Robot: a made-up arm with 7 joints.
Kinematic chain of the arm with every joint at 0, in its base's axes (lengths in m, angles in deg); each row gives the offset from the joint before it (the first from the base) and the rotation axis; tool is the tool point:
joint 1: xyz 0.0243 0.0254 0.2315 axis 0 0.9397 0.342
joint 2: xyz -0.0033 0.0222 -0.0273 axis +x
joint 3: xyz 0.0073 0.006 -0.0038 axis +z
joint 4: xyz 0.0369 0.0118 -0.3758 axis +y
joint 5: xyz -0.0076 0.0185 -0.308 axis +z
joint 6: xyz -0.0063 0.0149 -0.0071 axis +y
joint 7: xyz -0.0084 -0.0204 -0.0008 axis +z
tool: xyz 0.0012 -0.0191 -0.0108
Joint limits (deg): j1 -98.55..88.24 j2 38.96..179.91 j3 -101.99..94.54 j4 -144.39..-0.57 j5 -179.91..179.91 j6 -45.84..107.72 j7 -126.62..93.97
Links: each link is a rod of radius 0.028 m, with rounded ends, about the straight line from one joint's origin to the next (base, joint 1, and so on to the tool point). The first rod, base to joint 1, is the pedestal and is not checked.
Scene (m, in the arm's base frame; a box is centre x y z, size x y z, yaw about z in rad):
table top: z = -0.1
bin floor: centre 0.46 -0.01 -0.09 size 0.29 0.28 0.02 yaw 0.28
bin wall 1: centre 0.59 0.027 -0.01 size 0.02 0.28 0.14 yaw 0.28
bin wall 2: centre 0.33 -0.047 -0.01 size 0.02 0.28 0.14 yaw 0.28
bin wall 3: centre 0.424 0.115 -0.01 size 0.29 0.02 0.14 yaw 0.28
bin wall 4: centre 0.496 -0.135 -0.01 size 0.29 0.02 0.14 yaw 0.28
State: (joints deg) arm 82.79 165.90 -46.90 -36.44 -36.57 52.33 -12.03
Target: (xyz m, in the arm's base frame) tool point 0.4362 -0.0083 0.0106
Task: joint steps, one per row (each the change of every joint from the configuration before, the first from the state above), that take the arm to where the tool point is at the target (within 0.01 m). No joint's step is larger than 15 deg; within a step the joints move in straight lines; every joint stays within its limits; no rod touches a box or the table.
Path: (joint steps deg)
1: -11.74 3.50 10.79 -8.90 -7.04 -1.75 4.13
2: -11.75 3.50 10.80 -8.90 -7.05 -1.75 4.14
3: -11.74 3.51 10.79 -8.89 -7.04 -1.75 4.13
4: -11.75 3.50 10.79 -8.90 -7.04 -1.75 4.13
5: 11.36 0.00 10.85 -7.92 5.04 1.15 -3.92
6: 11.35 0.00 10.85 -7.91 5.03 1.16 -3.92
7: 11.35 0.00 10.85 -7.92 5.04 1.15 -3.91
8: 11.35 0.00 10.85 -7.91 5.04 1.16 -3.92

